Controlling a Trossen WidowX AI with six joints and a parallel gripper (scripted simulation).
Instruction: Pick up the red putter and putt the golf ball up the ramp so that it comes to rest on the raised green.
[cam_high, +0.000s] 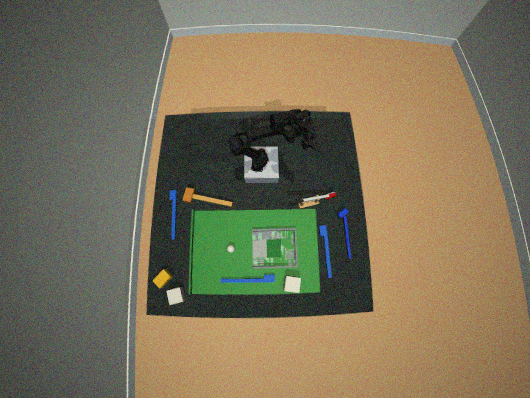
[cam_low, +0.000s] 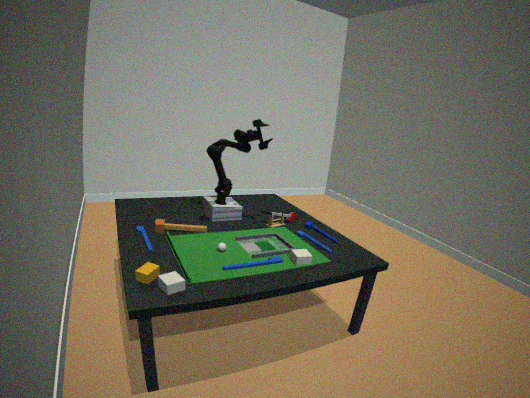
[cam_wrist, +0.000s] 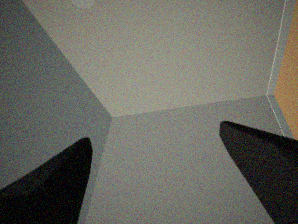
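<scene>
My gripper tip is 50 cm above the red putter, 9 cm to the right of it and 7 cm short of it. Also, from my gripper tip: yellow block: 71 cm to the right, 62 cm ahead, 54 cm below; then white golf ball: 54 cm below, 40 cm ahead, 35 cm to the right.
</scene>
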